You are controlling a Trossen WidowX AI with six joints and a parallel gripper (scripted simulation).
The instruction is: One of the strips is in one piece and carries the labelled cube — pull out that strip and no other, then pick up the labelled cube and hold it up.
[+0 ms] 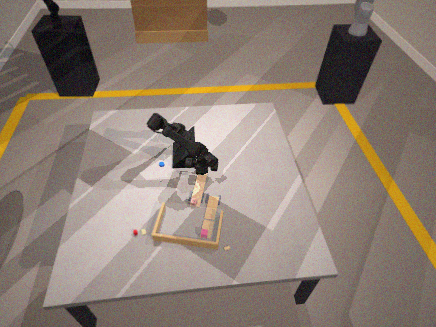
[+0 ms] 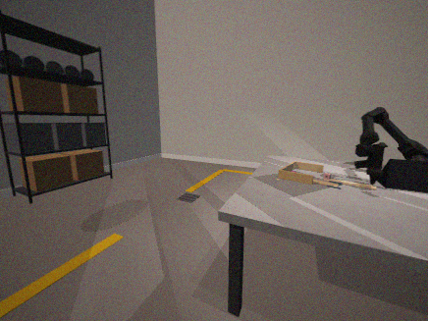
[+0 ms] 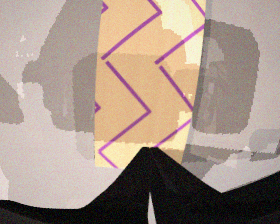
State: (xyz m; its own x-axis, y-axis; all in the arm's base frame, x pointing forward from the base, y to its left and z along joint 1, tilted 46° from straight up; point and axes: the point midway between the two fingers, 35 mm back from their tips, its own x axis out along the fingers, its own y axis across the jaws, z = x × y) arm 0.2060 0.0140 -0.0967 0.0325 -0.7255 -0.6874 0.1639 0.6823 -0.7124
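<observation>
The pink cube is 20 cm ahead of my gripper tip and 4 cm to the right of it. Round my gripper tip: red piece (37 cm ahead, 33 cm to the right, 1 cm below); then blue piece (9 cm behind, 24 cm to the right, 1 cm below).
</observation>
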